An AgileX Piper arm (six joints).
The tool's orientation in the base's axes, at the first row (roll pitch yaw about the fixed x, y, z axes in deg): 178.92, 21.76, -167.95
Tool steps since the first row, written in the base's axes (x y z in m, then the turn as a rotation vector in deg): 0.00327, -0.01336, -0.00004, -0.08, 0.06, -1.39; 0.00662, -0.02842, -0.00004, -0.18, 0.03, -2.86; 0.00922, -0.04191, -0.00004, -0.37, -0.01, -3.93; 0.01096, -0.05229, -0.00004, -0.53, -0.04, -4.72; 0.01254, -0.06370, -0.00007, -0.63, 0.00, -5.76; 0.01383, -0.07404, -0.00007, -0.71, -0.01, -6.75; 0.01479, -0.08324, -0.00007, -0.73, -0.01, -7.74; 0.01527, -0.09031, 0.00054, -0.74, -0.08, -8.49; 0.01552, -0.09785, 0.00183, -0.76, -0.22, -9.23; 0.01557, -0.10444, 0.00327, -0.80, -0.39, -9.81; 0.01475, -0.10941, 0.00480, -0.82, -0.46, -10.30; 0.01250, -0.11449, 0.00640, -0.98, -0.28, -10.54
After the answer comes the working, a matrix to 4 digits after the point.
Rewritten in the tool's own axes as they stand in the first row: -0.00036, -0.01375, -0.00007, 0.58, 0.05, 1.27; -0.00049, -0.02918, -0.00031, 1.22, 0.02, 2.59; -0.00023, -0.04291, -0.00067, 1.79, 0.00, 3.52; 0.00020, -0.05342, -0.00104, 2.24, -0.01, 4.19; 0.00099, -0.06490, -0.00154, 2.71, 0.03, 5.12; 0.00182, -0.07527, -0.00207, 3.15, 0.03, 6.01; 0.00273, -0.08446, -0.00261, 3.53, 0.01, 6.92; 0.00344, -0.09145, -0.00368, 3.84, -0.07, 7.61; 0.00420, -0.09885, -0.00551, 4.15, -0.21, 8.28; 0.00490, -0.10527, -0.00746, 4.44, -0.38, 8.79; 0.00604, -0.10992, -0.00965, 4.65, -0.45, 9.23; 0.00847, -0.11436, -0.01243, 4.85, -0.25, 9.41
The tool's axes in the first row as the columns of a matrix, in the base's axes (rounded; the answer above uses it unrounded):
-0.9083, -0.2156, 0.3586
-0.1939, 0.9763, 0.0958
-0.3707, 0.0175, -0.9286

